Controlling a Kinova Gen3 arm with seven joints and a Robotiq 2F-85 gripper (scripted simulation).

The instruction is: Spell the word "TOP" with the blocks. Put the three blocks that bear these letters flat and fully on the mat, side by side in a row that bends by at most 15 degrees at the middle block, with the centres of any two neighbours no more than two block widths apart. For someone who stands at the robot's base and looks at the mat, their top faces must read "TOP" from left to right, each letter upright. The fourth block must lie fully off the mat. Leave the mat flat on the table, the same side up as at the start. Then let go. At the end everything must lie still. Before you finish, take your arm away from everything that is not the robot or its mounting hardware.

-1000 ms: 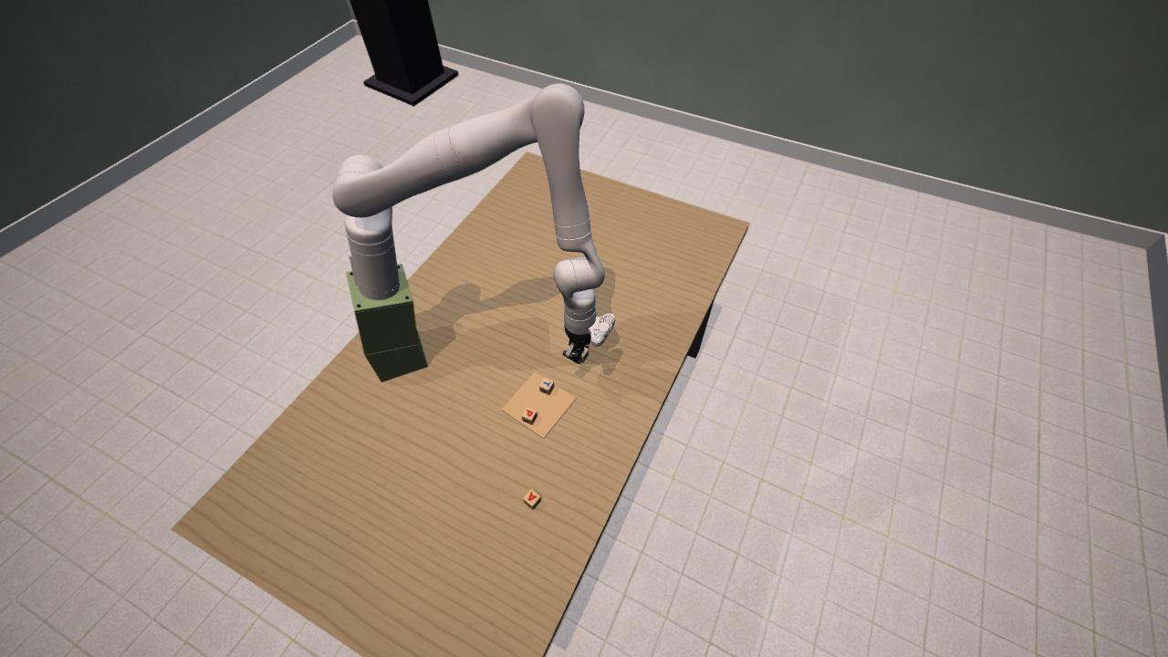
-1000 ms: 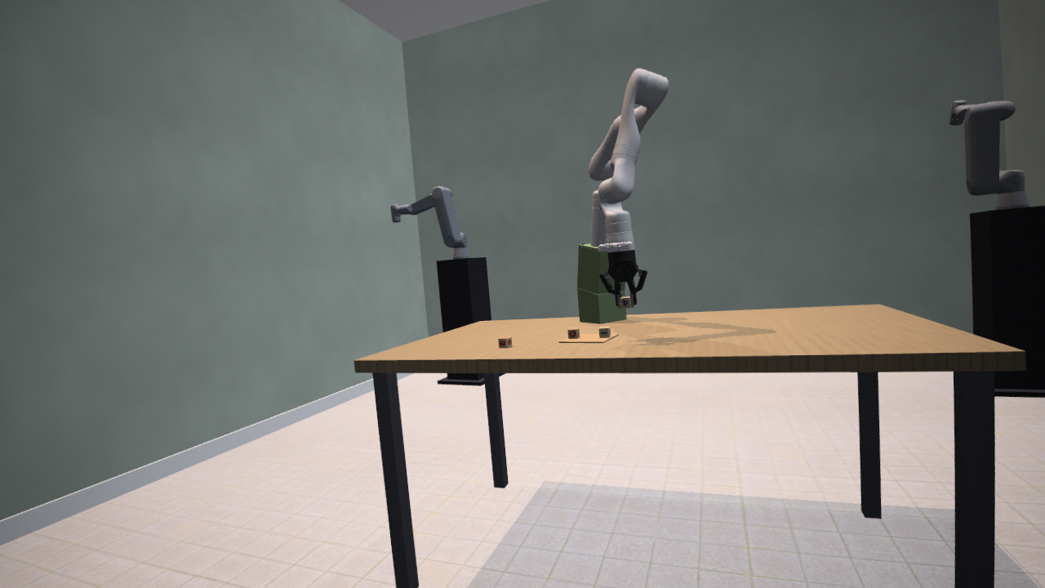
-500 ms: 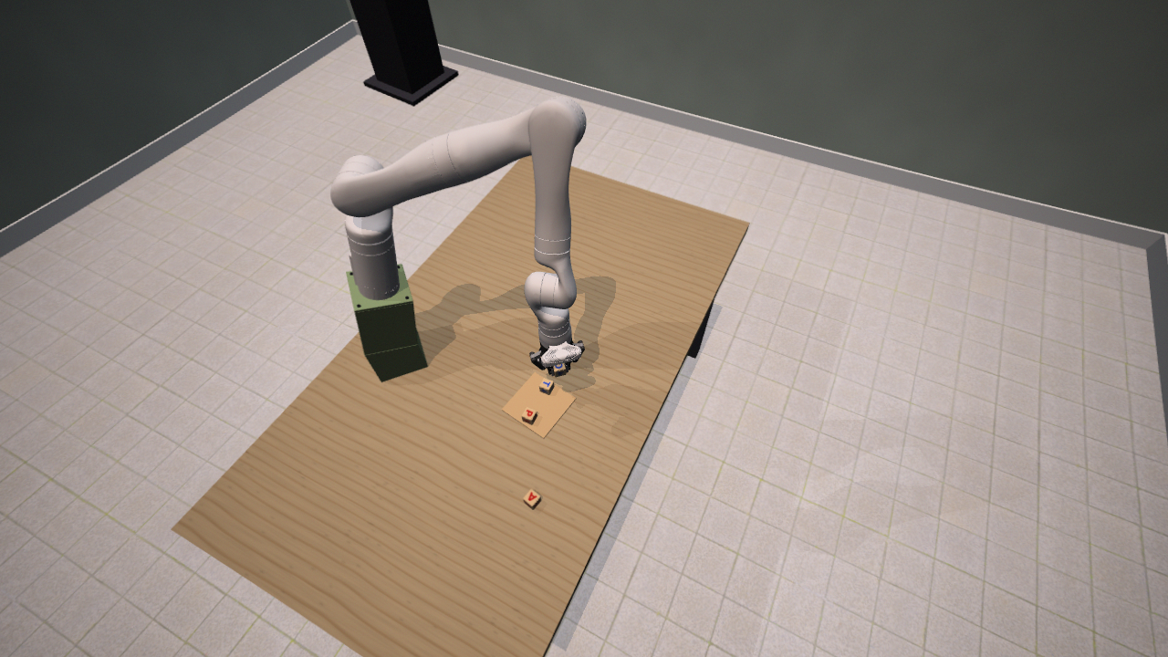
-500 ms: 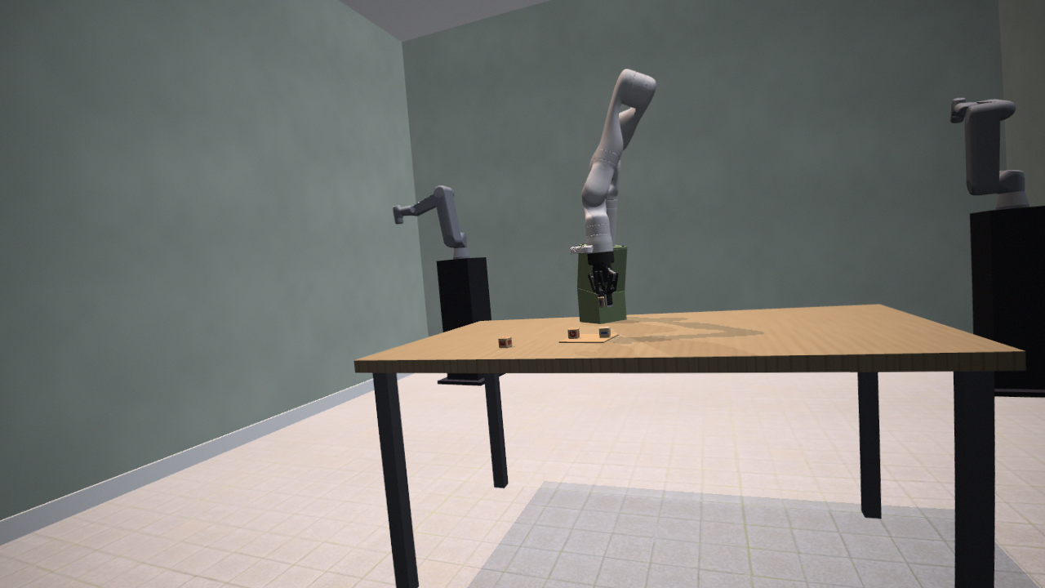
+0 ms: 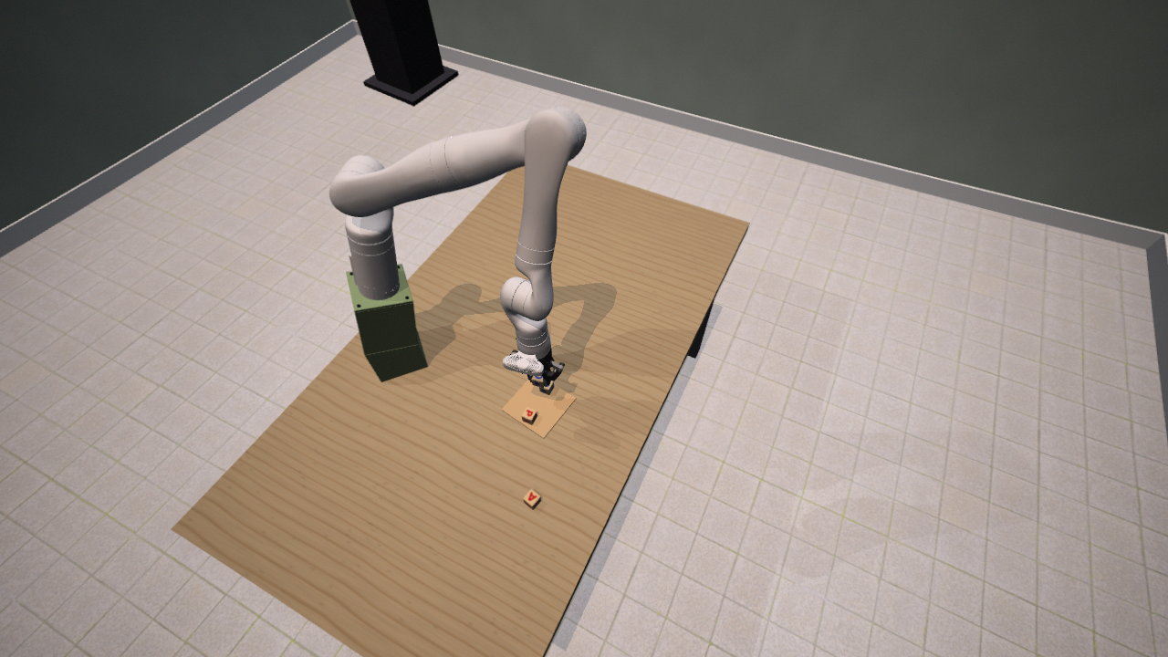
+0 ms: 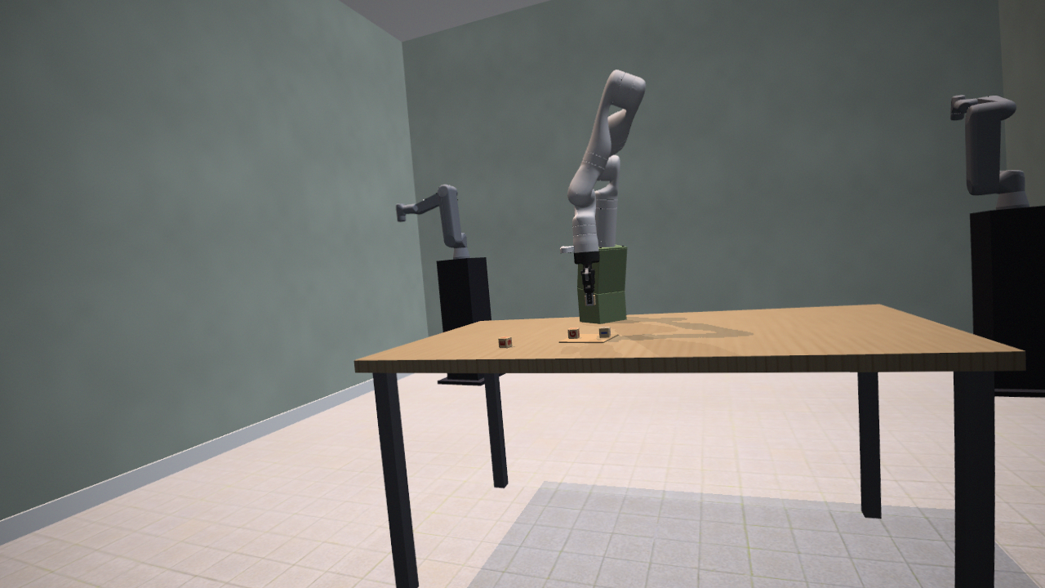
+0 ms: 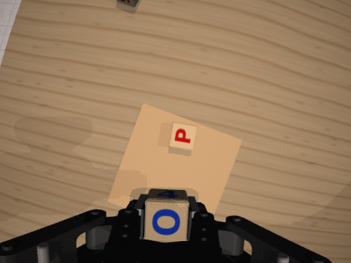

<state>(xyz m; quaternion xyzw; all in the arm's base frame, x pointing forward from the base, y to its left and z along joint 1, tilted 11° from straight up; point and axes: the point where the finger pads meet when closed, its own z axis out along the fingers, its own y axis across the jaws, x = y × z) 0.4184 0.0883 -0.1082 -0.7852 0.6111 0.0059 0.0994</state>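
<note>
Right now my hand is 120 mm above the tan mat and 10 mm to the left of it.
</note>
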